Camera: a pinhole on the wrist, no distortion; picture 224 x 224 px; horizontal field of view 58.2 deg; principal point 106.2 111.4 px. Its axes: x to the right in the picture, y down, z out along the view. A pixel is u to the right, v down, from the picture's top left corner.
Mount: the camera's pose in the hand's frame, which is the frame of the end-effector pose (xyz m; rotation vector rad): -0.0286 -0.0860 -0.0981 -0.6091 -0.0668 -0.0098
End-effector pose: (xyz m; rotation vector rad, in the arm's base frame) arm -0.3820 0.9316 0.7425 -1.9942 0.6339 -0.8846
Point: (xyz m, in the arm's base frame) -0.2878 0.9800 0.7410
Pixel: 177.4 38.9
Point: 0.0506 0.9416 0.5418
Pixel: 203.9 65.4
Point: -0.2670 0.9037 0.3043
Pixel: 104.2 176.8
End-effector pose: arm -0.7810 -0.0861 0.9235 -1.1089 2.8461 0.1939
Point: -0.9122 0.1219 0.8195
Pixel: 115.5 182.7
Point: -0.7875 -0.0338 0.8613
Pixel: 123.9 116.9
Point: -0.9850 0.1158 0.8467
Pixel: 144.4 214.3
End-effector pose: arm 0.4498 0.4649 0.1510 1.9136 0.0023 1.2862
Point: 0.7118 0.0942 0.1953
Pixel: 131.4 79.9
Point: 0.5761 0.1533 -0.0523
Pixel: 25.8 40.5
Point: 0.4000 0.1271 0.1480
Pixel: 49.9 166.8
